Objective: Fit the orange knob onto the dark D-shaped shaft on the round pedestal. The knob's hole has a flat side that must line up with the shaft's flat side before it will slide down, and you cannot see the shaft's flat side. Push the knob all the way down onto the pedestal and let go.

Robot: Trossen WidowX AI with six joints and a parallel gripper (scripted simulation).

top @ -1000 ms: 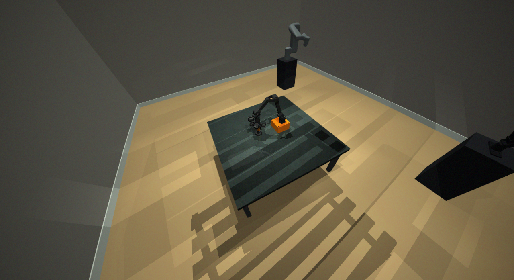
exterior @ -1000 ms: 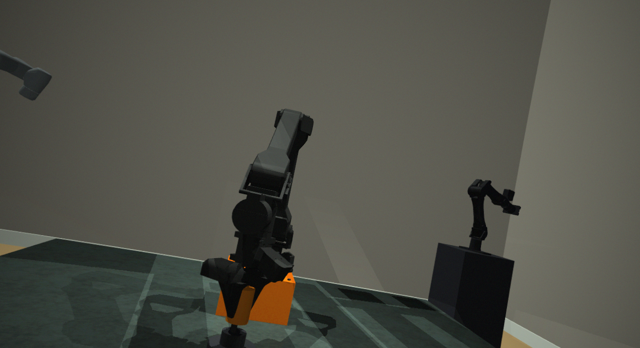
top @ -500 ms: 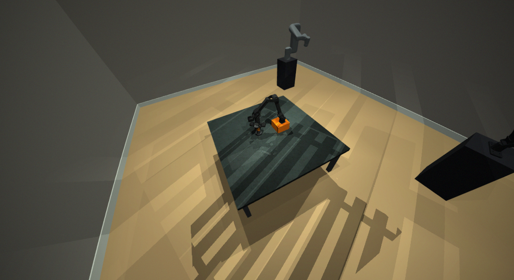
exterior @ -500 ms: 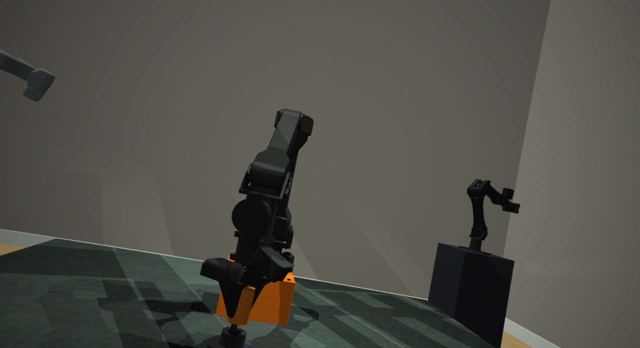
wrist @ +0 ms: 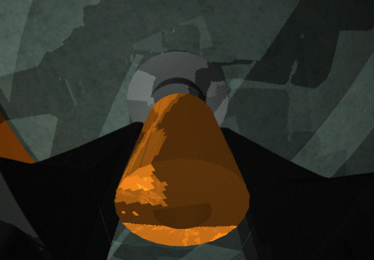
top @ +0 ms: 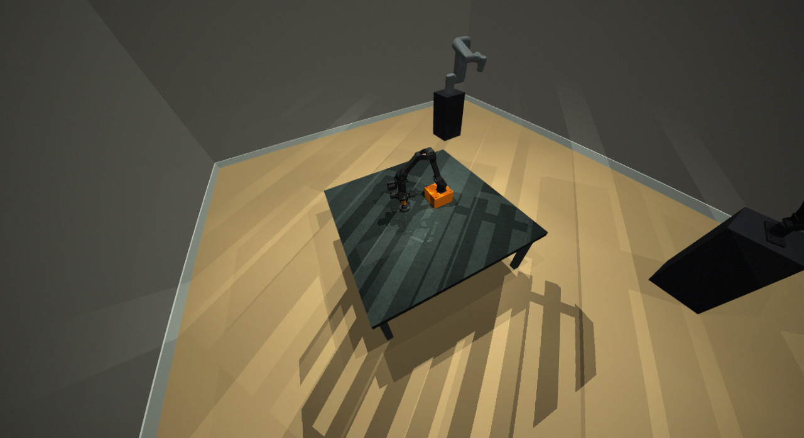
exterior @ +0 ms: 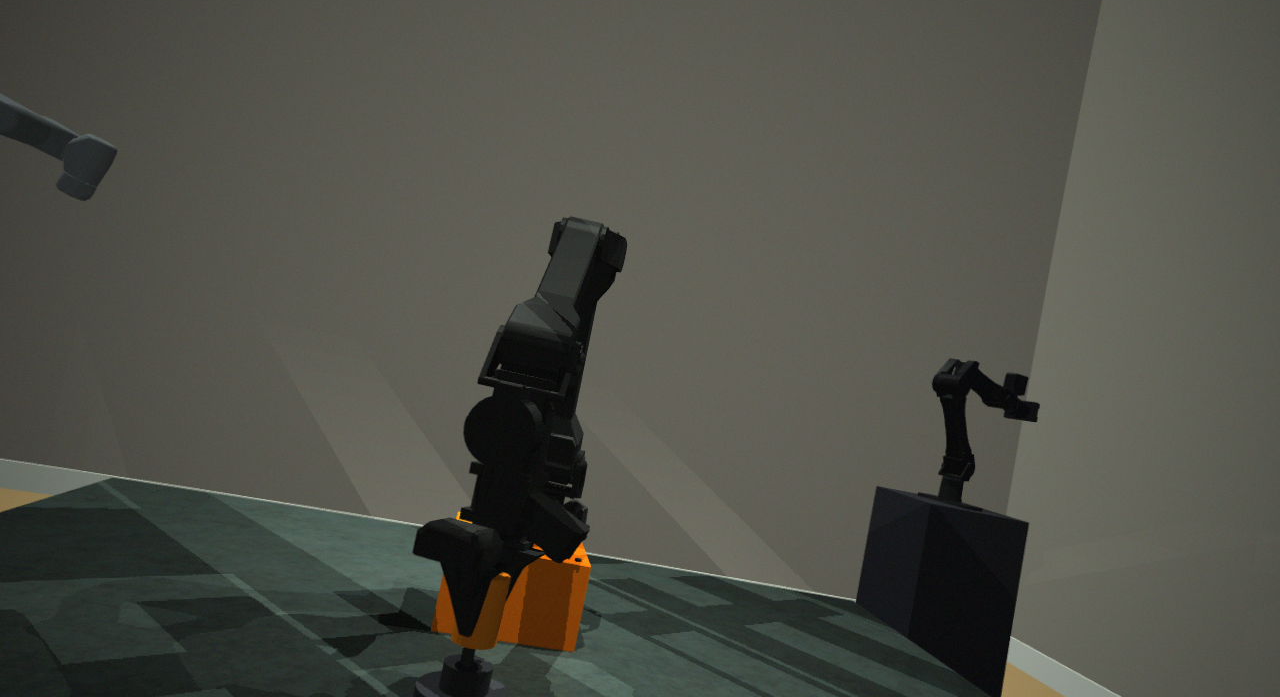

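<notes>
Now: the orange knob 20 mm above my gripper tip. From my gripper tip the other things lie so: round dark pedestal: 40 mm below.
</notes>
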